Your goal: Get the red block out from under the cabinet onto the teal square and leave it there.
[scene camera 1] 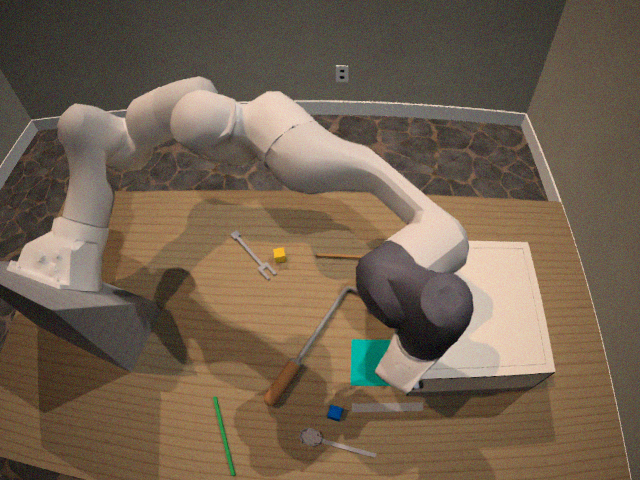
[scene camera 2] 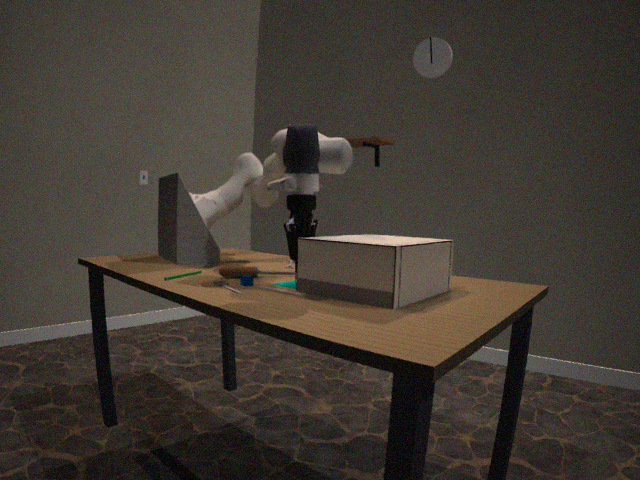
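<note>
The red block does not show in either view. The white cabinet (scene camera 1: 509, 304) (scene camera 2: 346, 263) stands on the table at the right in scene camera 1; its inside is hidden. The teal square (scene camera 1: 365, 362) (scene camera 2: 285, 284) lies at the cabinet's left side, partly covered by the arm. My gripper (scene camera 2: 292, 263) is shut and empty, pointing down beside the cabinet's left side in scene camera 2; in scene camera 1 the wrist hides its fingertips. A metal rod with a bent end and wooden handle (scene camera 1: 281, 382) (scene camera 2: 237, 271) lies left of the square, its bent end partly hidden by the arm.
A blue block (scene camera 1: 334, 412) (scene camera 2: 246, 280), a translucent strip (scene camera 1: 387, 407) and a spoon (scene camera 1: 311, 437) lie in front of the square. A yellow block (scene camera 1: 279, 254), a fork (scene camera 1: 250, 252) and a thin orange stick (scene camera 1: 338, 255) lie behind. A green stick (scene camera 1: 223, 436) (scene camera 2: 183, 275) lies front left.
</note>
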